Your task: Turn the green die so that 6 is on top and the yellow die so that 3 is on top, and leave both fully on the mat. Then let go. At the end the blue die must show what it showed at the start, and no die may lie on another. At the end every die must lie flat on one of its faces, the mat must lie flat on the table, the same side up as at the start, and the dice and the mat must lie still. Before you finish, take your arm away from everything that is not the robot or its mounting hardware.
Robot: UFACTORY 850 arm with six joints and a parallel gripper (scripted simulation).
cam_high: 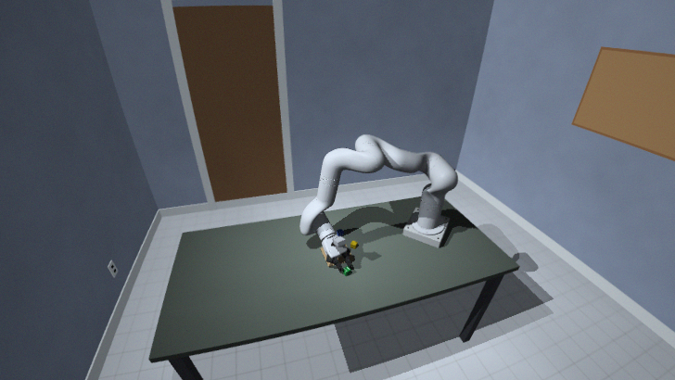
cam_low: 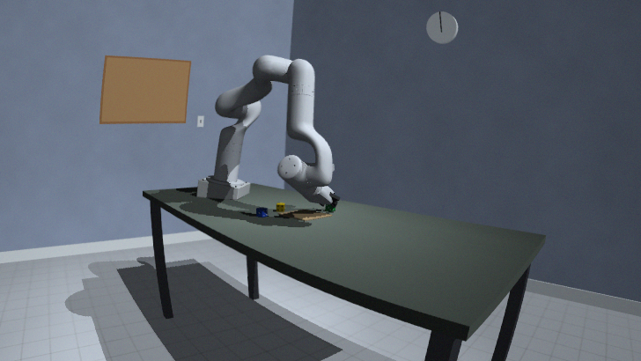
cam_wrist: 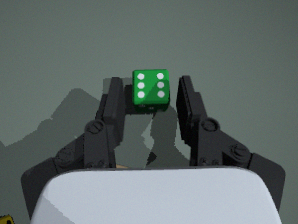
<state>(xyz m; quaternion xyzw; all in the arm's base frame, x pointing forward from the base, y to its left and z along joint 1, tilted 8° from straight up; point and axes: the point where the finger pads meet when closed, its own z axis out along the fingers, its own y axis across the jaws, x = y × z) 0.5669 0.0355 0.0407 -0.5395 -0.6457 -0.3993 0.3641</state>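
Now: the green die 2 cm to the left of my hand and 2 cm below it. The rest, counted from my hand: tan mat: 12 cm to the right, 4 cm below, 2 cm behind; yellow die: 13 cm to the right, 13 cm behind, 2 cm below; blue die: 25 cm to the right, 11 cm behind, 2 cm below.
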